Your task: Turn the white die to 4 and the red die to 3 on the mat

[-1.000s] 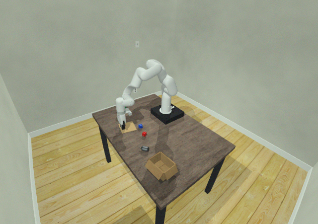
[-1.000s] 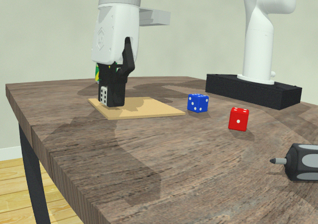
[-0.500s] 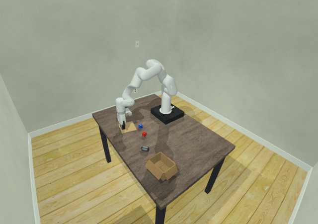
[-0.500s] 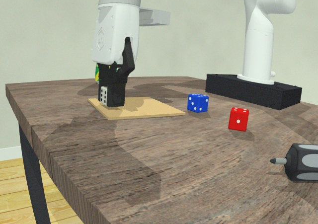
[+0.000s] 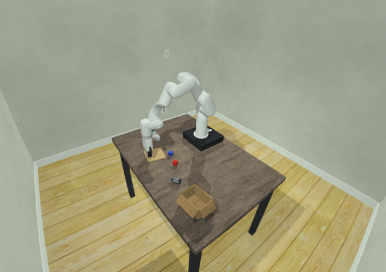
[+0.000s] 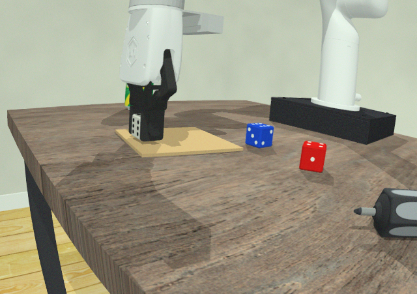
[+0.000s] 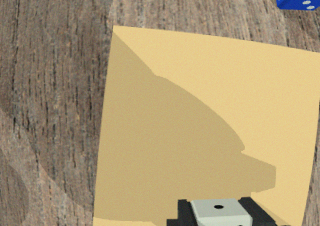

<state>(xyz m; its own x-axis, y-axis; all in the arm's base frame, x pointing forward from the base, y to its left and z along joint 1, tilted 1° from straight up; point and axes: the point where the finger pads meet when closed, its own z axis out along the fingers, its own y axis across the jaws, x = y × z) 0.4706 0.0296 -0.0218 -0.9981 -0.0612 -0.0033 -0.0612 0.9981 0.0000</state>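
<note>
My gripper is now 10 mm above the white die. Also, from my hand: red die (170 mm to the left, 140 mm behind, 10 mm below); then blue die (160 mm behind, 50 mm to the left, 10 mm below); then tan mat (40 mm behind, 30 mm below).
</note>
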